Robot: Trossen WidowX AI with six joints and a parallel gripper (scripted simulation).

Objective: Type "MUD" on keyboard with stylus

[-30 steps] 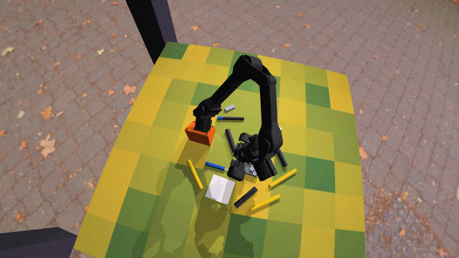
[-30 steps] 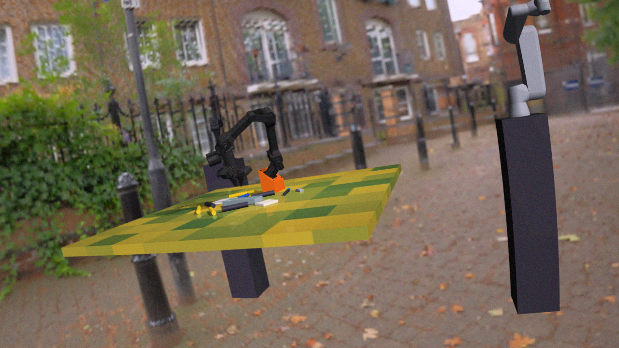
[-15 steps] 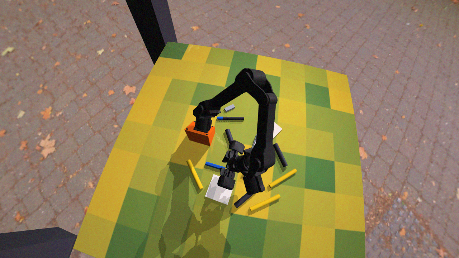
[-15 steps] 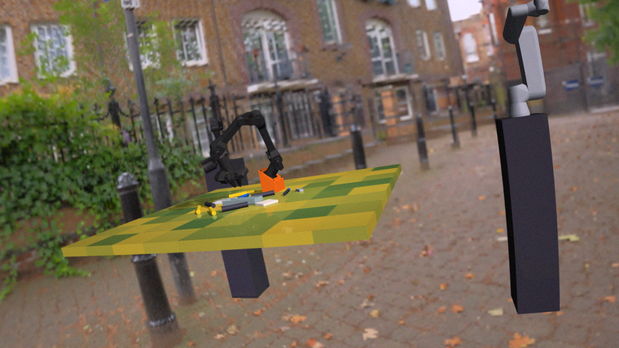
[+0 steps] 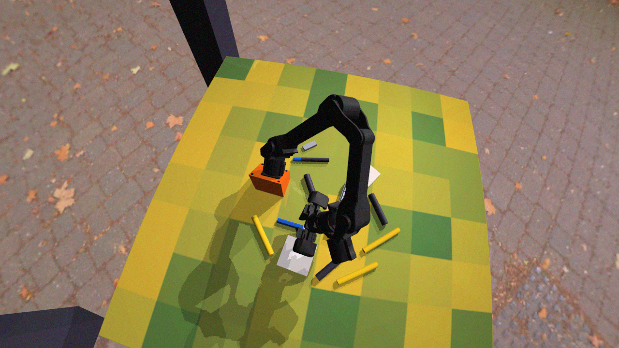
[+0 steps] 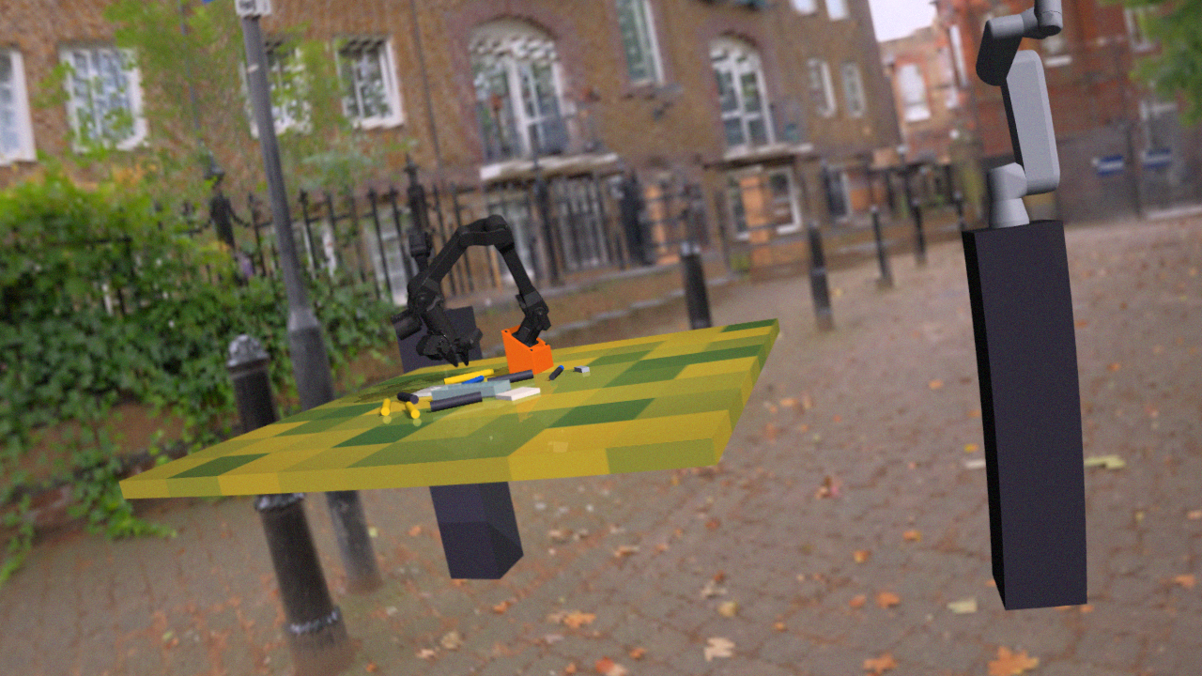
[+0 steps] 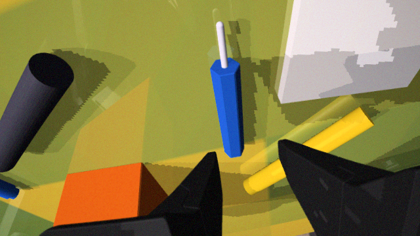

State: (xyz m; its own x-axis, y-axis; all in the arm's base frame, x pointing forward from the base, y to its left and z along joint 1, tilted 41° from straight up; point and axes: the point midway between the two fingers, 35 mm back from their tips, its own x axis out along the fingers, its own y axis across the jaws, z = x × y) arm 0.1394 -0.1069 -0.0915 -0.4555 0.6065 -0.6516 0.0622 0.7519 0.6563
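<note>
The blue stylus lies 5 cm below my gripper tip. Also, from my gripper tip: m key (16 cm ahead, 5 cm to the left, 5 cm below); white pad (2 cm ahead, 9 cm to the right, 6 cm below); D key (12 cm ahead, 6 cm to the left, 5 cm below).
</note>
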